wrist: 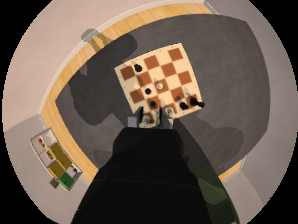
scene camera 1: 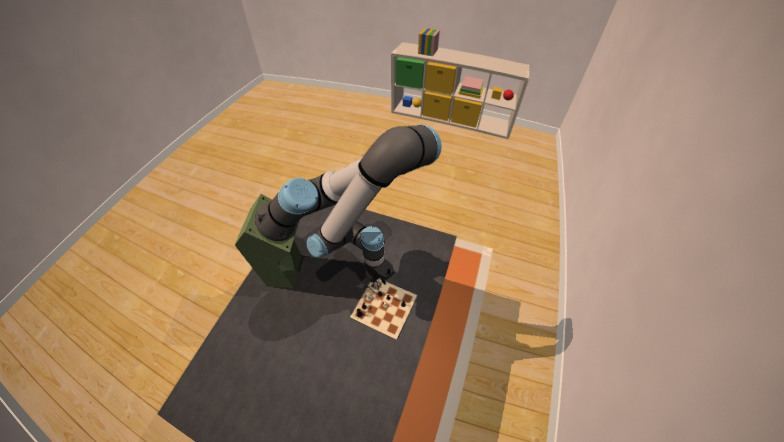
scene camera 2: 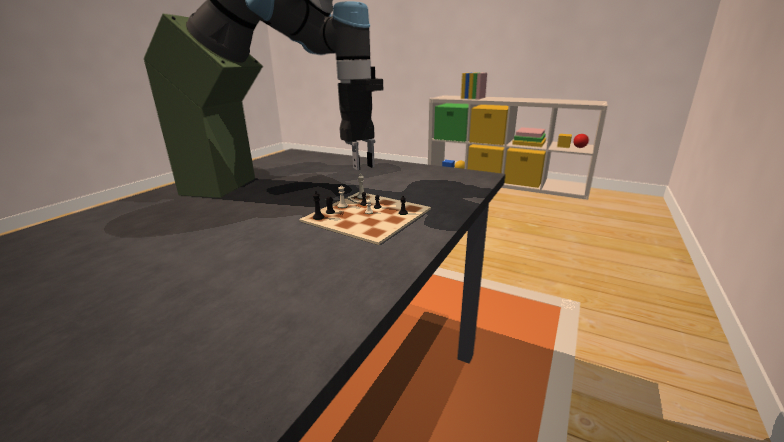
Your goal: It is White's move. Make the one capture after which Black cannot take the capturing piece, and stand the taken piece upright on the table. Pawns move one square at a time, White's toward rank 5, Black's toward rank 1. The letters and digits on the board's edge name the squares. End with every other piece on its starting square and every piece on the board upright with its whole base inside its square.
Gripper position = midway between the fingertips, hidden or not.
In view: my gripper (scene camera 2: 363, 167) and a small chessboard (scene camera 2: 352, 221).
The small chessboard is seen too in the wrist view (wrist: 169, 65) and in scene camera 1 (scene camera 1: 390, 320). My gripper is seen too in the wrist view (wrist: 151, 112).
